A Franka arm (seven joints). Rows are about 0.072 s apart.
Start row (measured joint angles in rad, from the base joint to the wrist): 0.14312 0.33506 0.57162 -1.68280 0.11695 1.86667 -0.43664
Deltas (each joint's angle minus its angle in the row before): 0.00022 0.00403 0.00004 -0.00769 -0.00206 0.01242 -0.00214; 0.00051 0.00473 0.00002 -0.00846 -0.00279 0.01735 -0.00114; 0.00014 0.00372 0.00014 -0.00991 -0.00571 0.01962 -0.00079; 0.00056 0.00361 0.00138 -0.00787 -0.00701 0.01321 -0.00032; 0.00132 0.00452 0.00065 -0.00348 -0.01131 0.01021 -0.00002; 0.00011 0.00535 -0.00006 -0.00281 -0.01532 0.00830 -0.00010; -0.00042 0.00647 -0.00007 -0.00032 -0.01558 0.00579 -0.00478; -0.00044 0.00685 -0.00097 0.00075 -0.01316 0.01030 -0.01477; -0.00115 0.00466 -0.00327 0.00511 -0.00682 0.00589 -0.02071; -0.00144 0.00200 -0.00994 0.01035 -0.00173 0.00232 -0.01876; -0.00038 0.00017 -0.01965 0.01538 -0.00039 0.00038 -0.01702; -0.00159 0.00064 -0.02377 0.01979 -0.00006 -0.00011 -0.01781; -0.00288 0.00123 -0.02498 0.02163 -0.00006 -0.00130 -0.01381; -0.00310 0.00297 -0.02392 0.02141 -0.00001 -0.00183 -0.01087
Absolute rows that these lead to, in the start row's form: 0.14334 0.33909 0.57166 -1.69049 0.11489 1.87909 -0.43878; 0.14385 0.34382 0.57168 -1.69895 0.11210 1.89644 -0.43992; 0.14399 0.34754 0.57182 -1.70886 0.10639 1.91606 -0.44071; 0.14455 0.35115 0.57320 -1.71673 0.09938 1.92927 -0.44103; 0.14587 0.35567 0.57385 -1.72021 0.08807 1.93948 -0.44105; 0.14598 0.36102 0.57379 -1.72302 0.07275 1.94778 -0.44115; 0.14556 0.36749 0.57372 -1.72334 0.05717 1.95357 -0.44593; 0.14512 0.37434 0.57275 -1.72259 0.04401 1.96387 -0.46070; 0.14397 0.37900 0.56948 -1.71748 0.03719 1.96976 -0.48141; 0.14253 0.38100 0.55954 -1.70713 0.03546 1.97208 -0.50017; 0.14215 0.38117 0.53989 -1.69175 0.03507 1.97246 -0.51719; 0.14056 0.38181 0.51612 -1.67196 0.03501 1.97235 -0.53500; 0.13768 0.38304 0.49114 -1.65033 0.03495 1.97105 -0.54881; 0.13458 0.38601 0.46722 -1.62892 0.03494 1.96922 -0.55968
